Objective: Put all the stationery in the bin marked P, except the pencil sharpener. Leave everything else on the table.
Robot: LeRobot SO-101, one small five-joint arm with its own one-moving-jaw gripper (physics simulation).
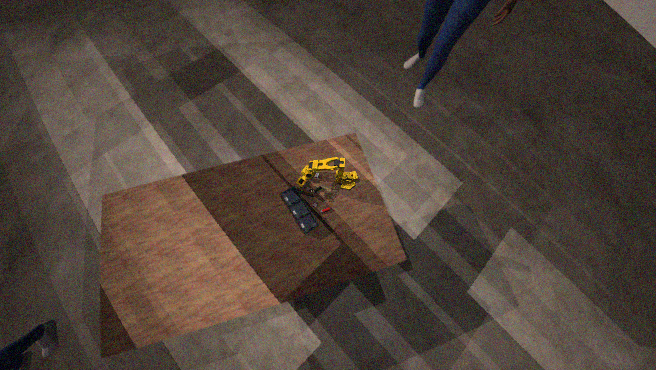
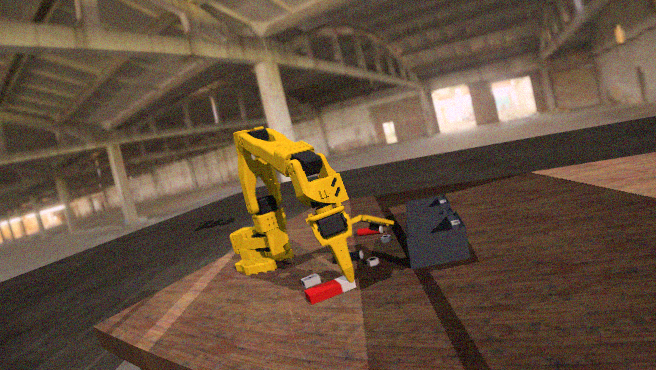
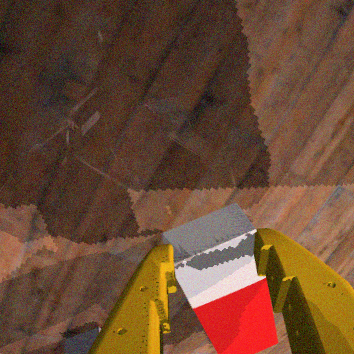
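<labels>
Three-compartment bin unit: visible in image 1 and image 2, while in image 3 it is out of frame. On the unit, (image 1: 288,189) and (image 2: 435,234) are the same spot.
</labels>
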